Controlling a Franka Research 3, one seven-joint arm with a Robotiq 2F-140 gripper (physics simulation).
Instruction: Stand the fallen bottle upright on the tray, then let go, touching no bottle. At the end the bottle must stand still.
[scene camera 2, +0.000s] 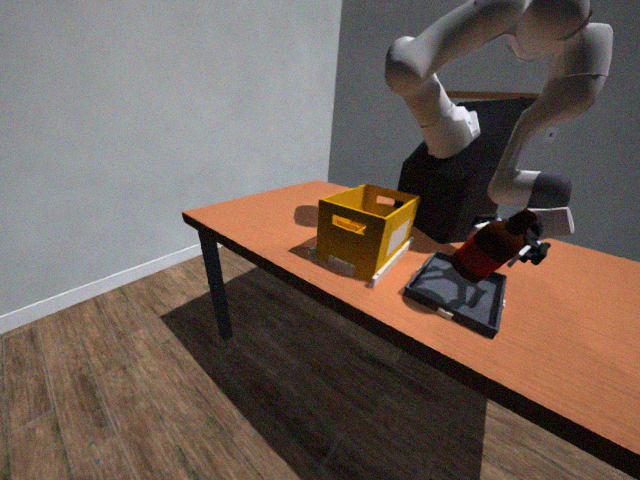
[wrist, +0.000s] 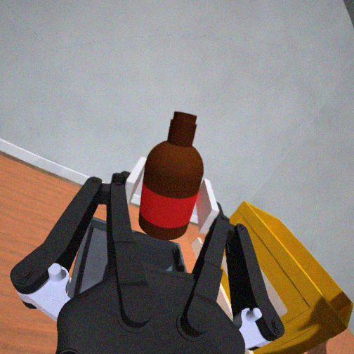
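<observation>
The brown bottle (scene camera 2: 491, 248) (wrist: 172, 172) with a red label is held in the air, tilted, over the far part of the dark grey tray (scene camera 2: 434, 285) (wrist: 96, 252). In the scene view its neck leans up to the right and its base points down to the left, apparently a little above the tray floor, where shadows fall. My gripper (scene camera 2: 499, 241) (wrist: 172, 178) is shut on the bottle, with one light fingertip pad on each side of its body. In the wrist view the neck points up and the base shows clear of the tray's surface. The exact height is hard to tell.
A yellow crate (scene camera 2: 348, 242) (wrist: 280, 265) with handle openings stands beside the tray, to its left in the scene view. Both are on the orange-brown table (scene camera 2: 578, 320) (wrist: 30, 215). The black robot pedestal (scene camera 2: 436, 191) is behind the table.
</observation>
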